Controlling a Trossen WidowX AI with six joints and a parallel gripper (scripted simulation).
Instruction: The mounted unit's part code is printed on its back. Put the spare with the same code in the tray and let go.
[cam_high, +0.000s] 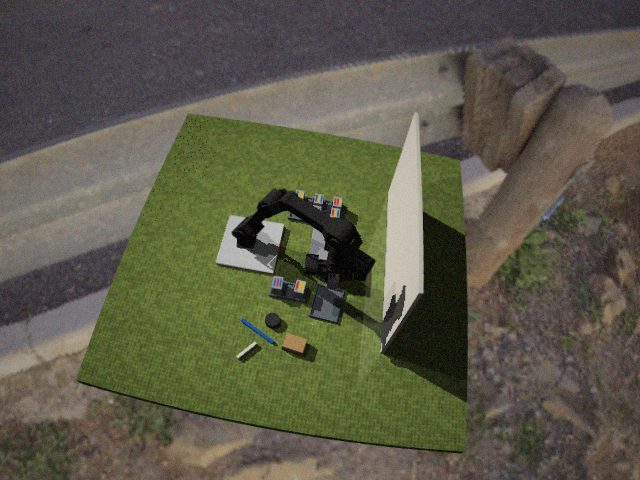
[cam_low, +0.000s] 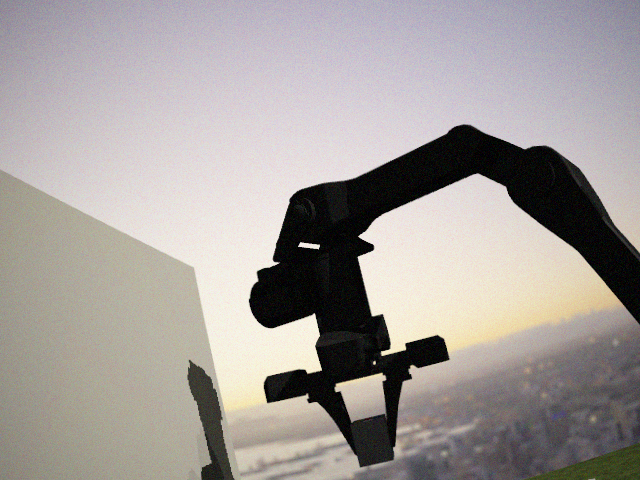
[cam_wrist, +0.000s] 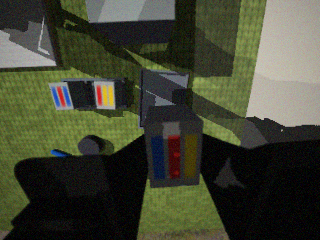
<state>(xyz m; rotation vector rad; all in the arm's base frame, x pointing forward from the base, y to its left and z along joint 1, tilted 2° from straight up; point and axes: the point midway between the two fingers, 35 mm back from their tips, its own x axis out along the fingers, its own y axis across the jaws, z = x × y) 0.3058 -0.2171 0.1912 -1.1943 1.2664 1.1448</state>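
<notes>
Right now my gripper tip is 160 mm above the tray. Also, from my gripper tip: brown box 170 mm to the right, 150 mm below, 100 mm behind; black disc 180 mm behind, 160 mm below, 80 mm to the right; tall panel 220 mm ahead, 170 mm to the left, 60 mm above.
</notes>
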